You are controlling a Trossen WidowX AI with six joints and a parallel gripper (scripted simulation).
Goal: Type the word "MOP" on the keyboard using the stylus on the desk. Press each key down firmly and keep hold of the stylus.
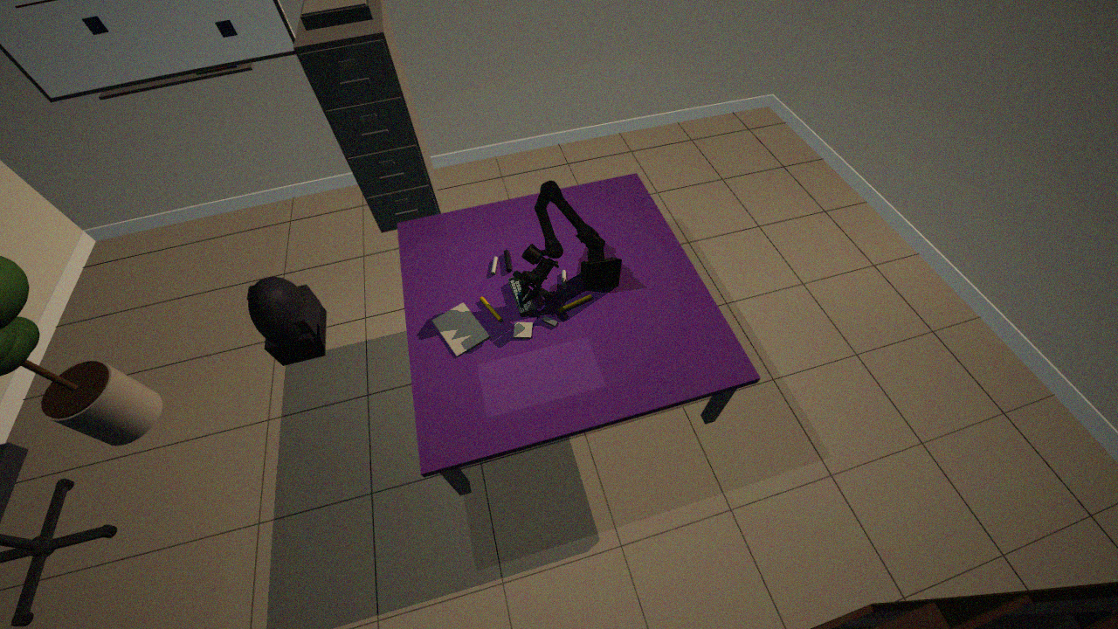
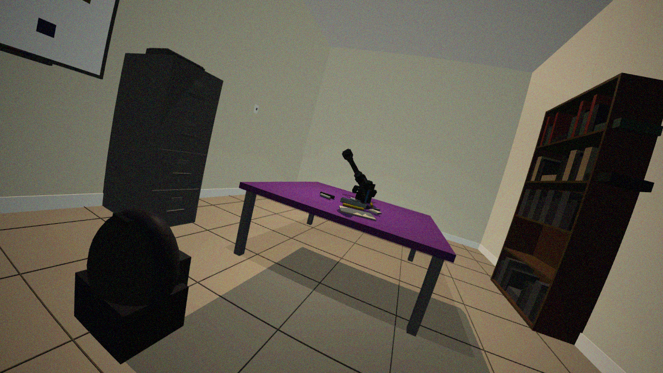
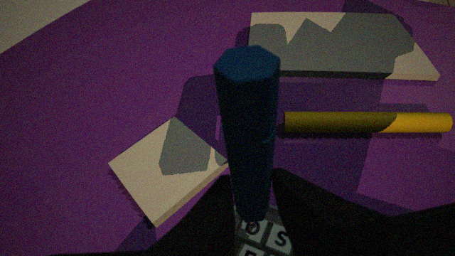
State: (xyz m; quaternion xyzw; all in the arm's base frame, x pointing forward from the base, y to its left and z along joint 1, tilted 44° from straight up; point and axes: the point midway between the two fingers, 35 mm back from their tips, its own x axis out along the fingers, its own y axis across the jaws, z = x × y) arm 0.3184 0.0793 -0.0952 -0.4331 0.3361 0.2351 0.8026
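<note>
Right now my gripper tip is 2 cm above the dark blue stylus. Also, from my gripper tip: pale stylus tip: 5 cm below; then white pad: 9 cm to the left, 7 cm below.
</note>
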